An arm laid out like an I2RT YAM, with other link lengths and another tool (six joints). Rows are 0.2 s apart.
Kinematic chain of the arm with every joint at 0, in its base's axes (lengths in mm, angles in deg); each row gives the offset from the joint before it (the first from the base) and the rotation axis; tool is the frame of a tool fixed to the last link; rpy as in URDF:
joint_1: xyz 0 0 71.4 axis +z
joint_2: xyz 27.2 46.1 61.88 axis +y
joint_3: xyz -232.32 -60.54 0 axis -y
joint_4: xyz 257.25 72.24 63 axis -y
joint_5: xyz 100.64 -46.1 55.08 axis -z
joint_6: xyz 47.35 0 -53.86 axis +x
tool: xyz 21 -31 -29 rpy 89.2 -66.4 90
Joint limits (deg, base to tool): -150..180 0..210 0..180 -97..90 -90..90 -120..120
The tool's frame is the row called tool.
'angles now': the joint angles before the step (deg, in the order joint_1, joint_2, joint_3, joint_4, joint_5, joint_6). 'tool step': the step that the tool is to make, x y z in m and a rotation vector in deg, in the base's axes. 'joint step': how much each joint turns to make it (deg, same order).
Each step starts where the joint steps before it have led.
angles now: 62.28, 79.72, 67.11, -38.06, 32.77, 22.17
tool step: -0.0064, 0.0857, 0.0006, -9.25, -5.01, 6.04
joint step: 7.94, 20.68, 19.87, -3.00, 7.74, -4.43
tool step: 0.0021, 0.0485, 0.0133, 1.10, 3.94, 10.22
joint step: 1.47, 8.54, 13.51, -1.88, -8.54, -5.61
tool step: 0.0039, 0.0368, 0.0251, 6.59, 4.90, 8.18
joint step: -0.03, 5.71, 12.88, -1.58, -10.47, -1.91
